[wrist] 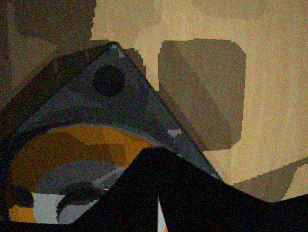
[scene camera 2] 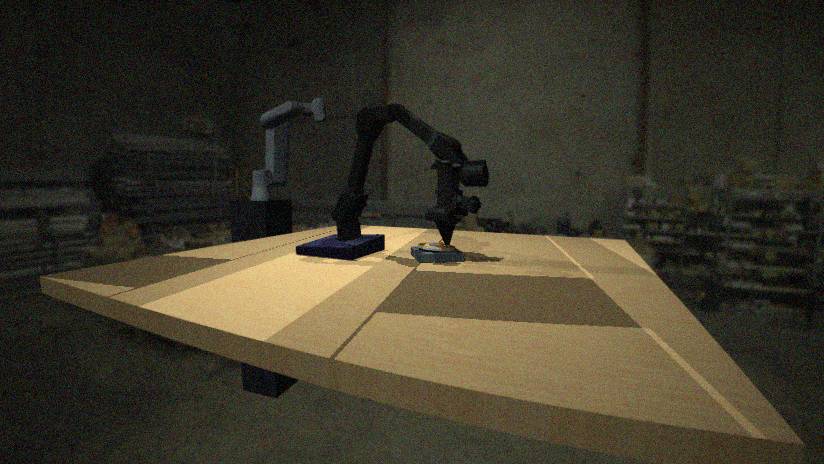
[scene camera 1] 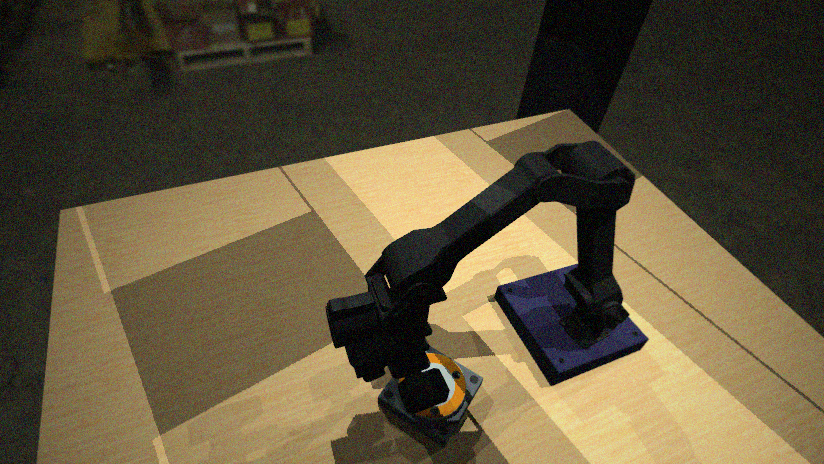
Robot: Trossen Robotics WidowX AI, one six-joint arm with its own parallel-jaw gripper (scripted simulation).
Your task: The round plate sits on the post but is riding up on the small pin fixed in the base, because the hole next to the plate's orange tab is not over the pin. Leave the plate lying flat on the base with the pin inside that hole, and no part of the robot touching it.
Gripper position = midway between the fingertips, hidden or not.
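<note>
Here is my gripper [scene camera 1: 401, 373], [wrist: 153, 157], [scene camera 2: 447, 244], shut and holding nothing. I can see a round plate [scene camera 1: 457, 387] as well, and there is also a base [wrist: 110, 87].
</note>
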